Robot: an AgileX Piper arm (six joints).
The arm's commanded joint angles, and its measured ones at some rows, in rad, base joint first. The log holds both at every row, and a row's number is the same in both.
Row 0, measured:
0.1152, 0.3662, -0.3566, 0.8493, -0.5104, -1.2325
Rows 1 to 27, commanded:
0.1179, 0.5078, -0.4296, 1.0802, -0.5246, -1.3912
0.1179, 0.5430, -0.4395, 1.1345, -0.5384, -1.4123
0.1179, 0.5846, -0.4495, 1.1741, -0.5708, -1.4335
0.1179, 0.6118, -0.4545, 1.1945, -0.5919, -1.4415
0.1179, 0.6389, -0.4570, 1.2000, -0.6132, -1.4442
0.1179, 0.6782, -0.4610, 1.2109, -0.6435, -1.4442
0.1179, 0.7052, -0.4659, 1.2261, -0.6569, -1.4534
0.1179, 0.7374, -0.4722, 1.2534, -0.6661, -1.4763
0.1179, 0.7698, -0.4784, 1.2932, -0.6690, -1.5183
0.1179, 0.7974, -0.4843, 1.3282, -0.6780, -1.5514
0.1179, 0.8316, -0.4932, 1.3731, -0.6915, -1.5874
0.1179, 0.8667, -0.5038, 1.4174, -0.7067, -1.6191
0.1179, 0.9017, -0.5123, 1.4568, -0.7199, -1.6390
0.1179, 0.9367, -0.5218, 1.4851, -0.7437, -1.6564
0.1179, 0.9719, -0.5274, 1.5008, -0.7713, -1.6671
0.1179, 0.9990, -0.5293, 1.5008, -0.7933, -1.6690
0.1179, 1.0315, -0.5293, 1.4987, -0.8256, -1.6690
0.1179, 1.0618, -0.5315, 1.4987, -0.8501, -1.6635
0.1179, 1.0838, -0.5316, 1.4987, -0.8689, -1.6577
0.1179, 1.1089, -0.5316, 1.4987, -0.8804, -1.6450
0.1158, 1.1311, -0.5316, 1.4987, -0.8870, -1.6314
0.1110, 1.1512, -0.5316, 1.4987, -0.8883, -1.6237
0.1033, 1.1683, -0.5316, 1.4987, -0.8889, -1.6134
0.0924, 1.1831, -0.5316, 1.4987, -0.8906, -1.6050
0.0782, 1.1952, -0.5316, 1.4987, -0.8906, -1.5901
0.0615, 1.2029, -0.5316, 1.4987, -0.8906, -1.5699
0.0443, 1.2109, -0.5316, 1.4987, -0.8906, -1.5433
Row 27, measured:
0.0947, 1.1777, -0.5232, 1.4956, -0.8719, -1.6108
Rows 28 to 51, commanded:
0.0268, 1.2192, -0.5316, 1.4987, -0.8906, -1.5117
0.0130, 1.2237, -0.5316, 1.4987, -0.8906, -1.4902
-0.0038, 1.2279, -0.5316, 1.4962, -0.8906, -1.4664
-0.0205, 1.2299, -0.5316, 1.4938, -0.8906, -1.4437
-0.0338, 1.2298, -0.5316, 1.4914, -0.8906, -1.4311
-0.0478, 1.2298, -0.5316, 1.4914, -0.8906, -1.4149
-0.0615, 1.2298, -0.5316, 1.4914, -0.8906, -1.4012
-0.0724, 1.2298, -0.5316, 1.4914, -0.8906, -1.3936
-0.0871, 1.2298, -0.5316, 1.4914, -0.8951, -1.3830
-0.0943, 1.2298, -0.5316, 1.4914, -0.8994, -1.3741
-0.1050, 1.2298, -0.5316, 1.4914, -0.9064, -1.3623
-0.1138, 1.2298, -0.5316, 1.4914, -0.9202, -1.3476
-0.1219, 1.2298, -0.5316, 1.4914, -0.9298, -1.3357
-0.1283, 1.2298, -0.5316, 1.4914, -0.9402, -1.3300
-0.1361, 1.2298, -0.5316, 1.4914, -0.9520, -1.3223
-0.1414, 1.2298, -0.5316, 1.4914, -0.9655, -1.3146
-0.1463, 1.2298, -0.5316, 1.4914, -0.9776, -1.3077
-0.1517, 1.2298, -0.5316, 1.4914, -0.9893, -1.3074
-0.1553, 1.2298, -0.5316, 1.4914, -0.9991, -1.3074
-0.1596, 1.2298, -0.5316, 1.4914, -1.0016, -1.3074
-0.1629, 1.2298, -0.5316, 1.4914, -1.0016, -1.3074
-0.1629, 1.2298, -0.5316, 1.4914, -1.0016, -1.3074
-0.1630, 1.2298, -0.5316, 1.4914, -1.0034, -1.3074
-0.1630, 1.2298, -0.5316, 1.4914, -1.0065, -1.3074
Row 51, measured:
-0.1525, 1.2284, -0.5265, 1.4956, -0.9869, -1.3156
